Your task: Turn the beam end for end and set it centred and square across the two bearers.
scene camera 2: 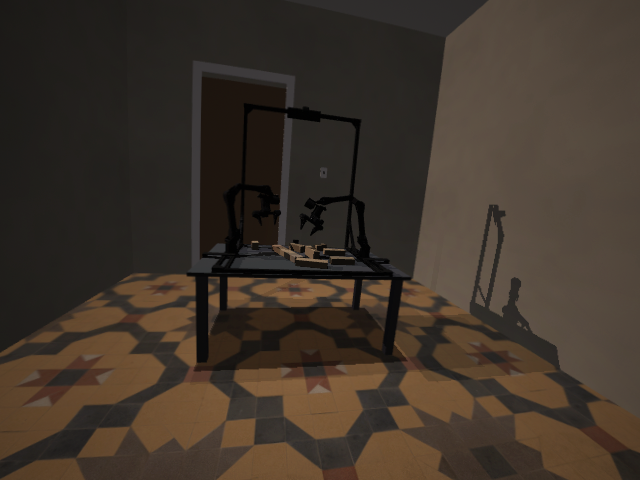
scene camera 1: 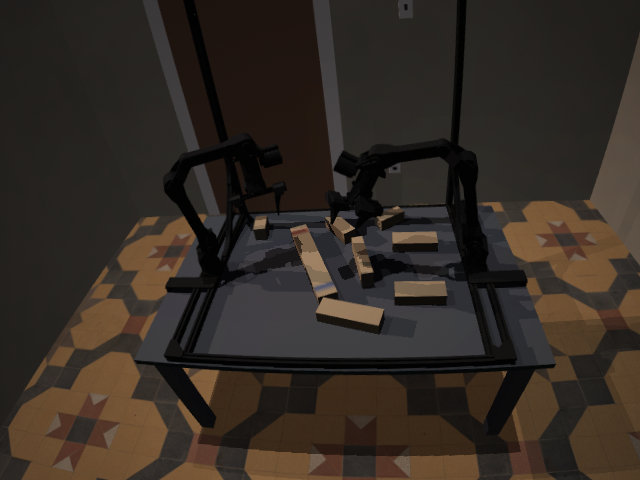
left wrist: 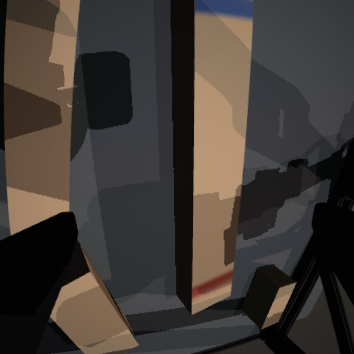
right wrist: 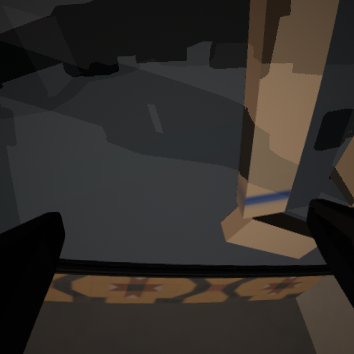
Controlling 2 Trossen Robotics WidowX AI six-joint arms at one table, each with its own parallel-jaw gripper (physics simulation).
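Places are measured from the left arm's base along level axes (x ahead, y left, z up), in metres.
Pixels of known places: left gripper, fingertip midpoint: [scene camera 2: 305,232] [scene camera 1: 344,225] [left wrist: 196,219]; right gripper, fingertip midpoint: [scene camera 2: 268,225] [scene camera 1: 265,219] [right wrist: 187,217]; left arm's base, origin of the base link: [scene camera 2: 364,256] [scene camera 1: 475,262]; right arm's base, origin of the base link: [scene camera 2: 230,252] [scene camera 1: 212,269].
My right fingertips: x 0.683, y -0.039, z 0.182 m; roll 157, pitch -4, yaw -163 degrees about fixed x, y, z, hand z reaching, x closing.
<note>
Ahead of a thing's pixels: the offset from my right fingertips to its top centre.
The long wooden beam {0.005 m left, 0.130 m back, 0.163 m down} [scene camera 1: 313,262] [scene camera 2: 287,253] [left wrist: 219,150] [right wrist: 280,125] lies slantwise left of the table's middle in scene camera 1, red band at its back end, blue band at its front end. Two similar plain blocks {0.081 m right, 0.491 m back, 0.163 m down} [scene camera 1: 414,239] {0.166 m left, 0.484 m back, 0.163 m down} [scene camera 1: 419,290] lie parallel at the right; I cannot tell for certain which blocks are the bearers. My left gripper [scene camera 1: 345,226] [scene camera 2: 307,231] [left wrist: 196,219] is open and empty, above the table, right of the beam's red end in scene camera 1. My right gripper [scene camera 1: 263,214] [scene camera 2: 267,223] [right wrist: 187,217] is open and empty, high at the back left.
A plain block {0.248 m left, 0.271 m back, 0.163 m down} [scene camera 1: 349,313] [right wrist: 270,239] lies close by the beam's blue end. Another block {0.026 m left, 0.305 m back, 0.138 m down} [scene camera 1: 362,260] [left wrist: 37,160] lies right of the beam. More blocks {0.191 m right, 0.092 m ahead, 0.151 m down} [scene camera 1: 261,227] {0.170 m right, 0.220 m back, 0.154 m down} [scene camera 1: 340,229] {0.225 m right, 0.409 m back, 0.157 m down} [scene camera 1: 390,218] lie at the back. A black frame [scene camera 1: 336,360] edges the table.
</note>
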